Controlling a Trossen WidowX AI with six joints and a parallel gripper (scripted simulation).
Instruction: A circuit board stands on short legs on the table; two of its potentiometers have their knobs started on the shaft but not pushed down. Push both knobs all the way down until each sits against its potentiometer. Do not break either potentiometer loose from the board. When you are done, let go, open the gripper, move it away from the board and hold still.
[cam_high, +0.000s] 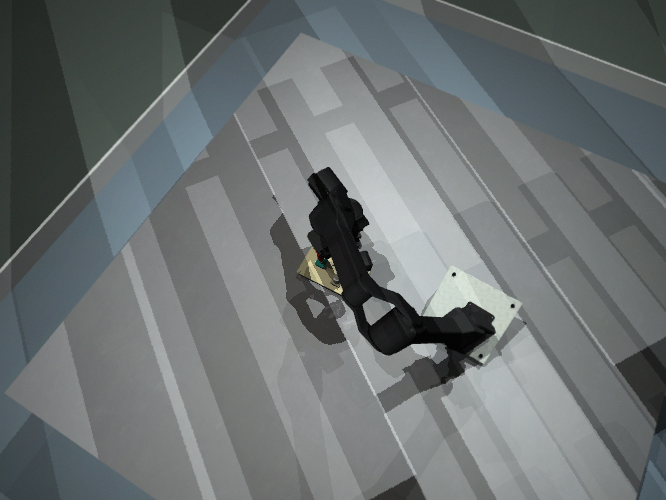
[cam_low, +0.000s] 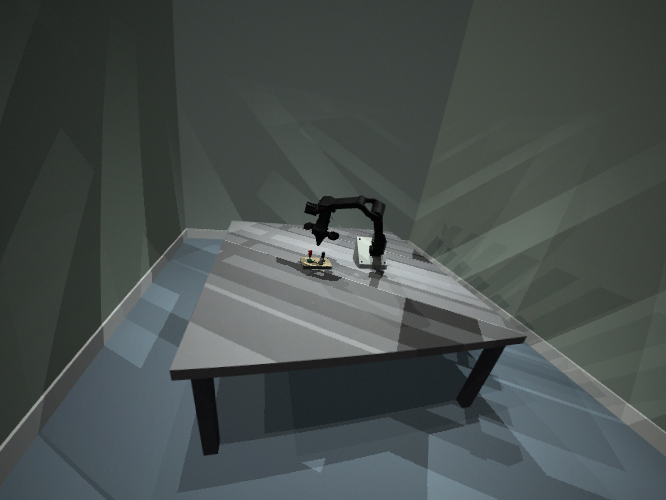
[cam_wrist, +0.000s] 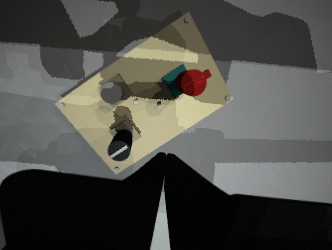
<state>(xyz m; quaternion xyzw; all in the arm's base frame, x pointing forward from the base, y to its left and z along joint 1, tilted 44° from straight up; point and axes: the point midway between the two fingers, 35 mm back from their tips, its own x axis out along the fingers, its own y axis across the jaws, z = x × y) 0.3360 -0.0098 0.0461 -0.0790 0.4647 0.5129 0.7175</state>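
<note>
The black knob lies 50 mm below my gripper tip, 30 mm behind it and 10 mm to the left of it. The rest, counted from my gripper tip: red knob: 40 mm ahead, 30 mm to the left, 30 mm below.
</note>
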